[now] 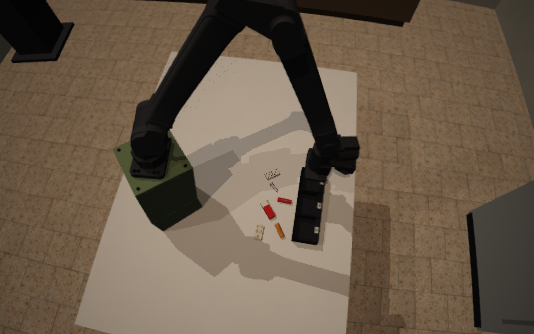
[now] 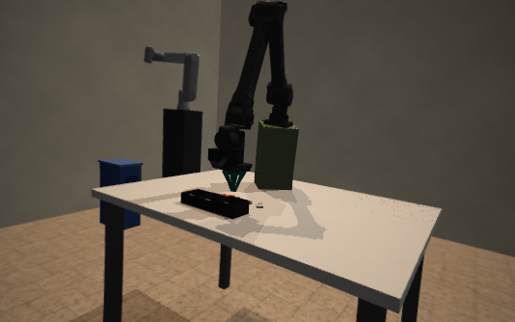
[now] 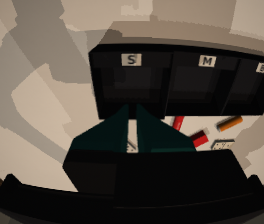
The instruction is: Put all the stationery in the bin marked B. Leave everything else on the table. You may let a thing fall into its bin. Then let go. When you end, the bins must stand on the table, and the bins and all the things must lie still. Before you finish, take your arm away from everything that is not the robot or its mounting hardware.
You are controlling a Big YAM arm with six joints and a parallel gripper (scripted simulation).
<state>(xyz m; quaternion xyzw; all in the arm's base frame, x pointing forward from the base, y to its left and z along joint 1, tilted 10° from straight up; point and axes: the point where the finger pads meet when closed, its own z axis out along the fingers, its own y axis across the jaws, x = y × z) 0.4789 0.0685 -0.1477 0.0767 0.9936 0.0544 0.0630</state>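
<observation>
Now: hand 15 cm past the red block, 9 cm to the left of it and 8 cm above it. Round my hand: row of bins: 1 cm behind, 8 cm to the right, 6 cm below; then metal clip: 13 cm behind, 1 cm to the right, 8 cm below; then orange stick: 11 cm behind, 17 cm to the right, 8 cm below.
</observation>
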